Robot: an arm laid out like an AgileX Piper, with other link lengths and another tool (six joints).
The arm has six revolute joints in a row. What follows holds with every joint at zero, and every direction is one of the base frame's. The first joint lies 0.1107 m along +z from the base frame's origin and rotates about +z. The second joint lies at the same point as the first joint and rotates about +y. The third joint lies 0.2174 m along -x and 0.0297 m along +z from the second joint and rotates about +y. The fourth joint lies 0.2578 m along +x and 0.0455 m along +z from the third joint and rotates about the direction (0.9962, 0, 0.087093). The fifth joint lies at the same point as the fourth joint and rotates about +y. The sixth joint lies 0.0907 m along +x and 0.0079 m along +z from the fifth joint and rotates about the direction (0.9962, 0, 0.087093). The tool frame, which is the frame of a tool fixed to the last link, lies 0.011 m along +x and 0.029 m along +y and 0.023 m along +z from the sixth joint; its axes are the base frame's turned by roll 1.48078, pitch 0.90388 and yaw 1.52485 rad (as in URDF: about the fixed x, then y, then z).
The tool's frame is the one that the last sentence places.
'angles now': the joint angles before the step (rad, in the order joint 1, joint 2, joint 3, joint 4, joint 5, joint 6). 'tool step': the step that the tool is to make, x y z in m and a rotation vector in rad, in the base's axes. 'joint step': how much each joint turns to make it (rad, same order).
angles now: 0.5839 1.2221 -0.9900 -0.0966 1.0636 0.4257
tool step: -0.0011 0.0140 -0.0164 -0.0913 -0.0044 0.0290
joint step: 0.0769 0.0610 -0.0026 -0.1012 0.0002 0.0698
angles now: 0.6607 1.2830 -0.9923 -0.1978 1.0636 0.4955
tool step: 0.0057 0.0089 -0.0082 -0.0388 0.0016 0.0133
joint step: 0.0227 0.0616 -0.0295 -0.0359 -0.0032 0.0191
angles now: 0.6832 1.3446 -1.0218 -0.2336 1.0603 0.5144
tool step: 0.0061 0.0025 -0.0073 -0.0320 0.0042 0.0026
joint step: 0.0000 0.0437 -0.0179 -0.0240 -0.0016 0.0039
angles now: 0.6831 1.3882 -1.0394 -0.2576 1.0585 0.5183
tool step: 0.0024 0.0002 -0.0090 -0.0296 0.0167 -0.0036
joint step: 0.0001 0.0293 -0.0002 -0.0143 0.0042 0.0069
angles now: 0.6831 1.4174 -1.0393 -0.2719 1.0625 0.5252
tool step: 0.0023 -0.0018 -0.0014 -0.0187 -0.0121 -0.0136
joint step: 0.0000 0.0059 -0.0002 -0.0281 0.0023 0.0224
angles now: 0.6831 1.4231 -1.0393 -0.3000 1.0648 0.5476
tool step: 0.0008 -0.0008 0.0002 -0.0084 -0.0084 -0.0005
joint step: 0.0001 0.0000 -0.0001 -0.0134 0.0001 0.0048
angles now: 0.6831 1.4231 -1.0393 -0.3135 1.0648 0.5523
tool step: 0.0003 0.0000 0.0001 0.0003 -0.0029 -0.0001
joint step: -0.0001 0.0001 0.0001 -0.0022 -0.0024 0.0014
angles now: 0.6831 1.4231 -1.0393 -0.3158 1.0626 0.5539
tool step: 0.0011 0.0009 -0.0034 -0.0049 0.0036 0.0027
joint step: 0.0000 0.0120 0.0002 -0.0022 -0.0066 -0.0001
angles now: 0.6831 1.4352 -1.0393 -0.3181 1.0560 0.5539
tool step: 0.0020 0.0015 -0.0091 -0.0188 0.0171 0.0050
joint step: 0.0000 0.0306 -0.0003 -0.0042 -0.0060 -0.0020
